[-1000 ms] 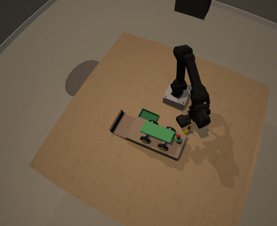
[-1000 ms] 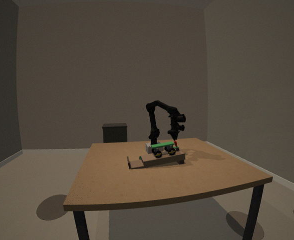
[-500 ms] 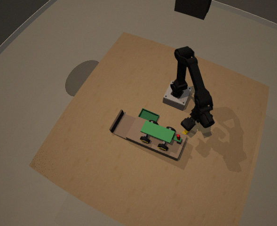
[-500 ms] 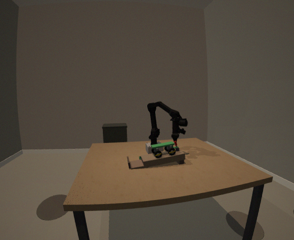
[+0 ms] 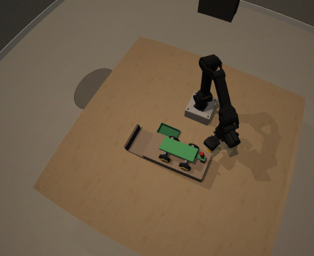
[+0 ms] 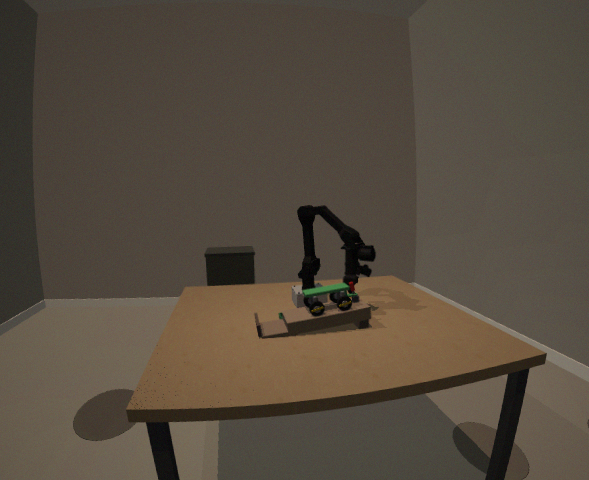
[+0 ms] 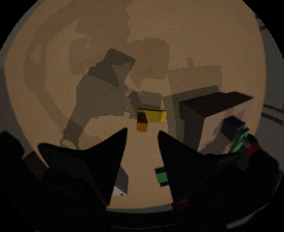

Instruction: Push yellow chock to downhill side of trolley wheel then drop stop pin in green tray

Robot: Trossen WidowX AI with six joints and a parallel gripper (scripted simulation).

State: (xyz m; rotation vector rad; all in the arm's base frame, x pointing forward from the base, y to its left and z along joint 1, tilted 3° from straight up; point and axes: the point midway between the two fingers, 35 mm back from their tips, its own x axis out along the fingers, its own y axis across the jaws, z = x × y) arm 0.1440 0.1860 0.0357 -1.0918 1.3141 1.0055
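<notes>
My gripper tip is now 20 mm short of the yellow chock, 10 mm to the left of it and 60 mm above it. From my gripper tip the other things lie so: red-headed stop pin: 140 mm ahead, 10 mm to the right, 50 mm above; trolley: 180 mm ahead, 120 mm to the right, 30 mm above; ramp: 180 mm ahead, 130 mm to the right, 30 mm below.
</notes>
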